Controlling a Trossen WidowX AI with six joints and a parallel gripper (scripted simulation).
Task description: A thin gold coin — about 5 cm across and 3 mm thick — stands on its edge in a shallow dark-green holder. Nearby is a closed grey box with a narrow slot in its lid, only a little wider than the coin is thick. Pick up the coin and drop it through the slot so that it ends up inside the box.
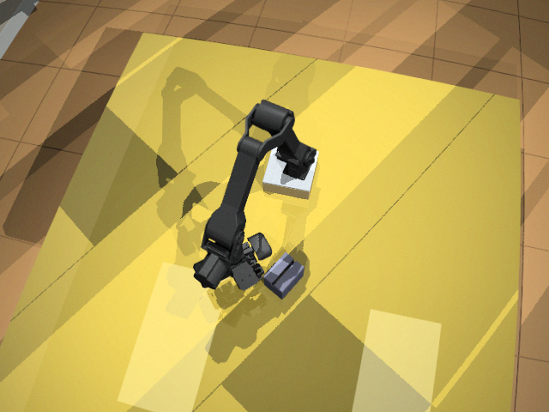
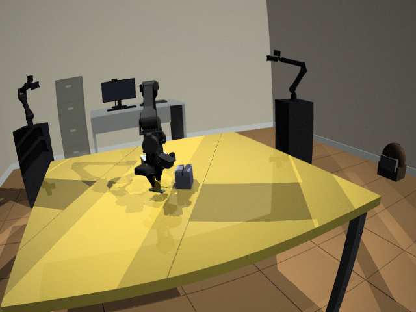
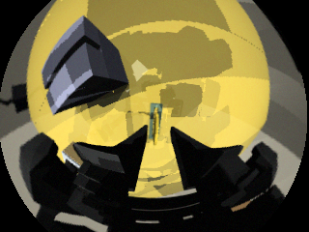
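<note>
Right now my gripper tip is 10 mm past the gold coin.
</note>
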